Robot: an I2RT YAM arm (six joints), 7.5 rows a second.
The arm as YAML. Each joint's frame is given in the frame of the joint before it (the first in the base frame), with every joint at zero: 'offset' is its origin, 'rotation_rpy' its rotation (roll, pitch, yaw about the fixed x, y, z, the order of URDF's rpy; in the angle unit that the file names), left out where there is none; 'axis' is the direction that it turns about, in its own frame. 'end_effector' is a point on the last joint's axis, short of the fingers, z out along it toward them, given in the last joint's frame.
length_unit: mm
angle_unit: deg
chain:
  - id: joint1
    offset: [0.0, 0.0, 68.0]
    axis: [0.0, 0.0, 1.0]
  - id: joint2
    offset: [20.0, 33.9, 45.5]
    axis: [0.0, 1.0, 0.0]
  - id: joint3
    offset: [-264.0, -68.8, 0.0]
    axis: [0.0, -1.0, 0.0]
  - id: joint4
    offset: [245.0, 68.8, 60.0]
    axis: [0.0, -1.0, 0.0]
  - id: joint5
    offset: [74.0, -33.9, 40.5]
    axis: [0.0, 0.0, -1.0]
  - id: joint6
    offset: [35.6, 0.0, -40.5]
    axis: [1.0, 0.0, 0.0]
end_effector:
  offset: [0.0, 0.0, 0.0]
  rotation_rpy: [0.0, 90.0, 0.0]
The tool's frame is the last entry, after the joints.
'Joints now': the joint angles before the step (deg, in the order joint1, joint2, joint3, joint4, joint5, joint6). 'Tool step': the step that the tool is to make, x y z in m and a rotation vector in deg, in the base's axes. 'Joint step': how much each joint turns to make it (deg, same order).
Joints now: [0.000 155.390 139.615 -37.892 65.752 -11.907]
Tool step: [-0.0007 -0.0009 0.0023 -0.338 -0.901 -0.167]
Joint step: [-0.083 -0.975 -1.665 1.894 0.320 -0.333]
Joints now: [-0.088 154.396 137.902 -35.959 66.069 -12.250]
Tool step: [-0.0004 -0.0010 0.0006 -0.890 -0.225 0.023]
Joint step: [-0.086 -0.921 -2.084 2.848 0.630 -1.592]
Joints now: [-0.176 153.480 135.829 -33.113 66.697 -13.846]
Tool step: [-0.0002 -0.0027 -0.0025 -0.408 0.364 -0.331]
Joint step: [-0.266 0.063 -0.513 0.703 0.359 -0.533]
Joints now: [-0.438 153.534 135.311 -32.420 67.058 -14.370]
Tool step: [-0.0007 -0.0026 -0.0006 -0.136 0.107 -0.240]
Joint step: [-0.263 -0.248 -0.659 0.553 0.091 -0.269]
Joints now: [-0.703 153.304 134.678 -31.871 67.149 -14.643]
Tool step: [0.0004 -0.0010 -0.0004 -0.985 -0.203 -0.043]
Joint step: [-0.084 -0.470 -1.487 2.846 0.722 -1.746]
